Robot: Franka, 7 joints.
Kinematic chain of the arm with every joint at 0, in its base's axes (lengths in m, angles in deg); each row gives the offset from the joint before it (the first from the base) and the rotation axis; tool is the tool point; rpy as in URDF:
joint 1: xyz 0 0 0.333 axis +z
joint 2: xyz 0 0 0 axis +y
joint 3: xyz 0 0 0.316 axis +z
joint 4: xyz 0.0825 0 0 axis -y
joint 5: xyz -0.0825 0 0.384 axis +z
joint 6: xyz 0 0 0 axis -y
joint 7: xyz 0.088 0 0 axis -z
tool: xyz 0 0 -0.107 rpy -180 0 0
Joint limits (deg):
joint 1: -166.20..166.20
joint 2: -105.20..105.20
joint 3: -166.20..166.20
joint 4: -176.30..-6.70
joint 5: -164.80..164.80
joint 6: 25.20..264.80
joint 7: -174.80..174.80
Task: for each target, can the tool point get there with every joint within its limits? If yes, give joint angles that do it. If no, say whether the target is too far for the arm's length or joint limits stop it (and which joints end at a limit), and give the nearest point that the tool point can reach.
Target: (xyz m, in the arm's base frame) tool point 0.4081 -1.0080 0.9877
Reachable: no: too far | nearest point 0.2758 -0.6813 0.7755 | short by 0.411 m
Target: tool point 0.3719 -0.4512 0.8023
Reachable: yes | joints -45.61 65.92 -121.61 -22.77 -98.29 56.71 77.44
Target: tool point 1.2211 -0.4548 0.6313
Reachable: no: too far | nearest point 0.7837 -0.2919 0.5244 | short by 0.479 m
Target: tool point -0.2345 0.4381 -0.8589
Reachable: no: too far | nearest point -0.1846 0.3449 -0.3497 | short by 0.520 m
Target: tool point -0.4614 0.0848 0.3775
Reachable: yes | joints 83.51 25.68 90.83 -151.99 6.97 218.80 115.22
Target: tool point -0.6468 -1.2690 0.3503
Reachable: no: too far | nearest point -0.3895 -0.7643 0.3434 | short by 0.567 m
